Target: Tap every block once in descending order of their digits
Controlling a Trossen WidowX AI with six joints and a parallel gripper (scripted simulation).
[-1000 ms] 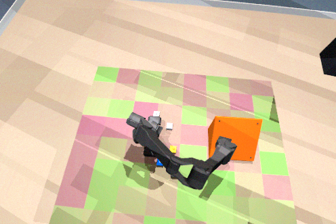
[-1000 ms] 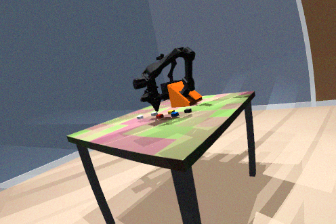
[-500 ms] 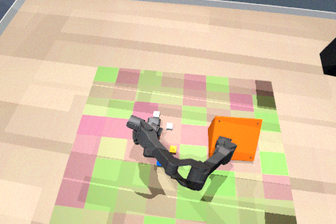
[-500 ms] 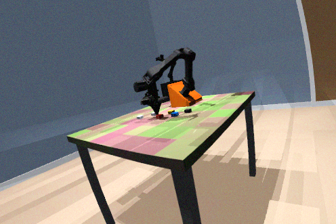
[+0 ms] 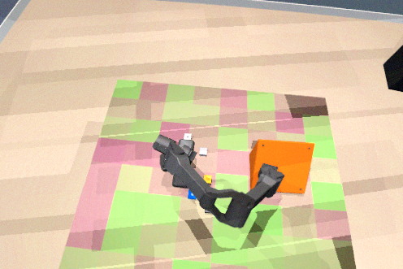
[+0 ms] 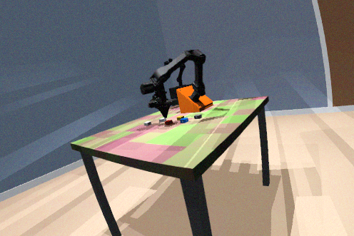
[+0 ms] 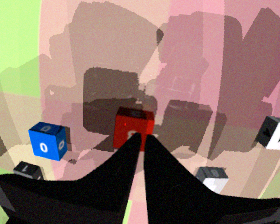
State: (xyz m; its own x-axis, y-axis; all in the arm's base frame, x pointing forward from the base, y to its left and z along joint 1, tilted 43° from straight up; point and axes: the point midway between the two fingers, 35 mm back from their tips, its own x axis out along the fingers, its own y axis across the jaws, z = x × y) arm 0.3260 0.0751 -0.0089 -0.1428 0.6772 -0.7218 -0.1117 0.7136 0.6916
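My gripper tip is now 3 cm above the red block, 1 cm to the right of it and 1 cm past it. Round my gripper tip: yellow block (10 cm behind, 3 cm below, 1 cm to the left); then blue block (9 cm to the left, 5 cm behind, 3 cm below); then grey block (10 cm to the right, 6 cm behind, 3 cm below).
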